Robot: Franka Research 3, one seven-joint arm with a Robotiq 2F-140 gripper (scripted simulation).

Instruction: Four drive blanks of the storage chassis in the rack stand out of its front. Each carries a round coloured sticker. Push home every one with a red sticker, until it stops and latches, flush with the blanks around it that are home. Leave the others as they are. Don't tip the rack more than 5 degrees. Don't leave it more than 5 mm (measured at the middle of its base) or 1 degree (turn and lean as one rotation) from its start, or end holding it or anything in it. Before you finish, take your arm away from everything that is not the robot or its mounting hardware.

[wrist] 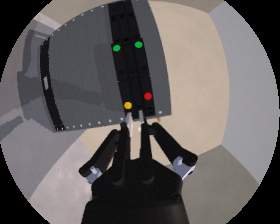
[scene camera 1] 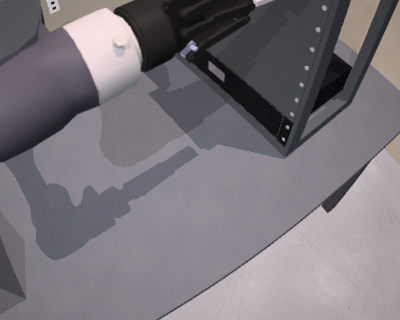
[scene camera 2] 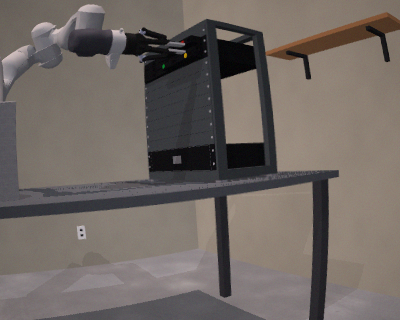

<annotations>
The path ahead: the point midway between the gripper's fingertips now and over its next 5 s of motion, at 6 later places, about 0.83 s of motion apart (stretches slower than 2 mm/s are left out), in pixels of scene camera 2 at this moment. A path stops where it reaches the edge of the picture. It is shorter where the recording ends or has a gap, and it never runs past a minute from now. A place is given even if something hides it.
My gripper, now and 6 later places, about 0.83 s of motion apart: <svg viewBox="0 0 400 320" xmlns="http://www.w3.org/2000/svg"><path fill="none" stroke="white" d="M183 48L173 40L180 43L182 42L185 43L188 43L189 43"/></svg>
</annotations>
